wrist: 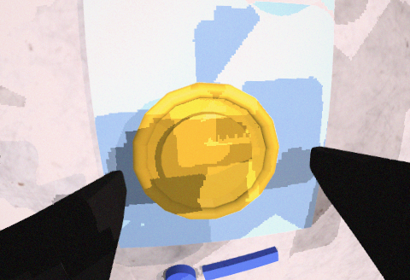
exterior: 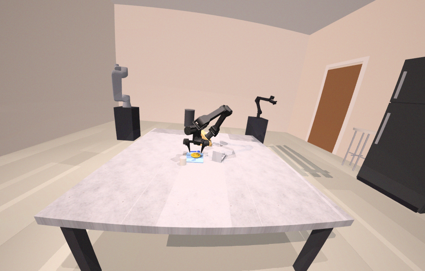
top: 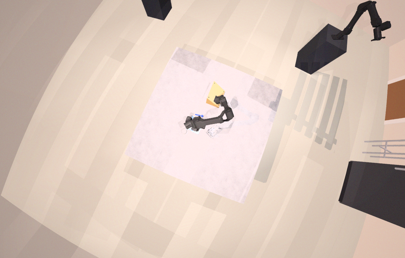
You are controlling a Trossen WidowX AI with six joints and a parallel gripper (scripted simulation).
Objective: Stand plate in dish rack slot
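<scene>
My gripper tip is now 2 cm above the yellow plate. The rest, counted from my gripper tip: light blue mat 4 cm below, 1 cm to the right, 1 cm ahead; cup 11 cm ahead, 8 cm to the right, 1 cm below; blue spoon 10 cm behind, 3 cm below.
</scene>
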